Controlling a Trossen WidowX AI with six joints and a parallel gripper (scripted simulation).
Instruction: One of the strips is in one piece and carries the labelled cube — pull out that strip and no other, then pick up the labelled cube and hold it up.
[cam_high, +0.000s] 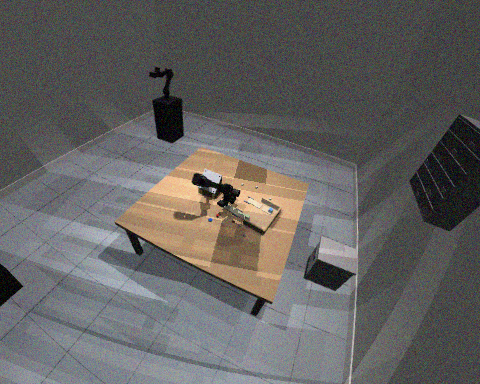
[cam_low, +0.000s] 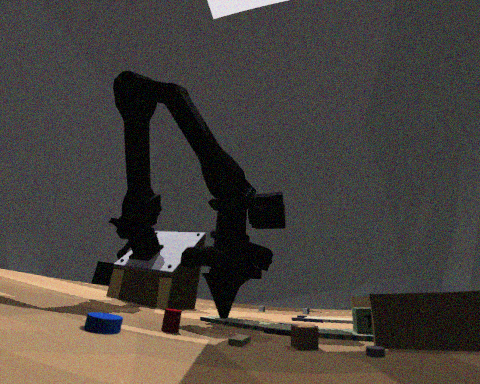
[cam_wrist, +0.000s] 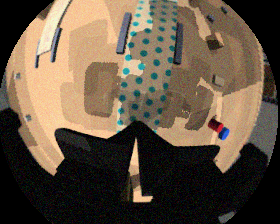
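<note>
Now: gripper tip 100 mm short of the thin strip and 20 mm to the left of it. From my gripper tip the other things lie so: red cylinder (10 mm behind, 140 mm to the right, 10 mm above); blue disc (40 mm behind, 200 mm to the right); brown block (130 mm ahead, 120 mm to the right).
</note>
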